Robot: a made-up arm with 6 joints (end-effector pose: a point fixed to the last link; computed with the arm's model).
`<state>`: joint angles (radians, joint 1 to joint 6).
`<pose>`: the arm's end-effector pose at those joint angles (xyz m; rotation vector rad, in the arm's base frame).
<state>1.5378 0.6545 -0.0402 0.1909 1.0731 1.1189</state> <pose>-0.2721 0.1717 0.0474 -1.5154 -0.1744 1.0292</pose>
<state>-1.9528 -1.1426 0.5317 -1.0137 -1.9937 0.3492</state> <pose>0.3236 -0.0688 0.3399 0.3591 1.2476 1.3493</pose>
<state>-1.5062 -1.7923 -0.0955 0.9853 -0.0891 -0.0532</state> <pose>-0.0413 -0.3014 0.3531 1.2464 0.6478 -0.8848</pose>
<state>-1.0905 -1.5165 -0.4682 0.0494 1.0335 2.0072</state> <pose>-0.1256 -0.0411 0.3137 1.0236 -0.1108 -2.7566</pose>
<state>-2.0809 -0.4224 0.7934 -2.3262 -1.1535 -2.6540</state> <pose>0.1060 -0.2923 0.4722 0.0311 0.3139 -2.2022</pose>
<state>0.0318 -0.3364 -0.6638 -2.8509 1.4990 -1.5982</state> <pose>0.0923 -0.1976 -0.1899 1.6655 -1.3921 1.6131</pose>
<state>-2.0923 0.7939 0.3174 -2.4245 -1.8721 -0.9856</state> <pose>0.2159 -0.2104 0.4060 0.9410 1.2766 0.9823</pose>
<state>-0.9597 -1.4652 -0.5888 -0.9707 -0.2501 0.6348</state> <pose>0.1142 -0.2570 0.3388 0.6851 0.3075 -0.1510</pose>
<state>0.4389 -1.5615 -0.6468 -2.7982 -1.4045 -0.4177</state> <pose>0.3204 0.1411 0.0764 0.9430 0.9628 2.7901</pose>
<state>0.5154 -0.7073 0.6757 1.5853 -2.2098 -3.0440</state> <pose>0.0830 0.0142 0.2090 -0.2233 -0.2507 -0.9756</pose>
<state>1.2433 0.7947 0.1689 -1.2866 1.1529 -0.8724</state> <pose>0.1271 0.1056 0.0074 0.2283 1.8692 1.6158</pose>
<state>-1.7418 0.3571 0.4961 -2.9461 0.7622 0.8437</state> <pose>-0.0915 -0.3490 0.2471 0.9721 -0.8696 0.2132</pose>
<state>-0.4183 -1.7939 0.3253 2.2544 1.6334 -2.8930</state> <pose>0.3264 0.1453 0.0625 1.4566 1.9273 1.4836</pose>
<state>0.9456 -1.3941 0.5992 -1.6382 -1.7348 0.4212</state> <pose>-0.2043 0.0812 -0.3528 -1.7899 -1.8966 -0.5874</pose>
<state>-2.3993 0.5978 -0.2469 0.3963 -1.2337 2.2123</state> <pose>-0.3690 -0.0896 0.3187 -0.8853 -1.3673 1.5718</pose>
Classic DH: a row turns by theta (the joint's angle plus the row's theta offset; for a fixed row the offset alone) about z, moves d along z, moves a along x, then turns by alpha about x. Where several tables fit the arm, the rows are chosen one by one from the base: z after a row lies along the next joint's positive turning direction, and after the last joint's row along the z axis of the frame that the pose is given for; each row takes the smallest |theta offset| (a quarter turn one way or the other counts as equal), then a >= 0, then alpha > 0; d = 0 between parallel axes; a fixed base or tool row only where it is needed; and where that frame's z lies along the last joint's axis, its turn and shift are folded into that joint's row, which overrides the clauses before.
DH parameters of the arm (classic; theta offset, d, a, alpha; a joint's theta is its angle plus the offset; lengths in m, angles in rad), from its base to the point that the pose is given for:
base (fixed): 0.0059 0.1077 -0.0594 -1.3872
joint 1: -0.9086 0.0394 0.0059 1.1388
joint 2: -1.4559 -0.1132 0.0294 2.0771
joint 3: -0.2612 0.0685 -0.0008 -1.3498
joint 4: -0.2253 -0.0812 0.026 -1.5237
joint 5: 0.0127 0.0932 -0.0835 1.6181
joint 6: -1.5228 0.4375 0.0237 3.0897
tool (fixed): -1.3284 0.6891 0 0

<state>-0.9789 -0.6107 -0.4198 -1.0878 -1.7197 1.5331</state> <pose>0.3840 -0.1018 0.0738 -1.1638 1.7860 -0.6635</pose>
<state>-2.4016 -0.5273 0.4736 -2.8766 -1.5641 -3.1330</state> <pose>-0.1673 -0.0139 0.5365 0.0559 -1.0457 -1.7371</pose>
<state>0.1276 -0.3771 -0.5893 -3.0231 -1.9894 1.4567</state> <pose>-0.0766 0.2738 0.0115 -1.4229 0.7019 2.0889</pose>
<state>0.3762 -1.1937 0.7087 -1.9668 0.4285 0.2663</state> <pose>-0.1775 -0.2432 -0.0838 1.6708 0.6785 -0.9774</pose>
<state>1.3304 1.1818 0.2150 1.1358 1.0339 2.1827</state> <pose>-0.3526 -0.0495 -0.1126 -0.1909 -2.0954 0.4583</pose>
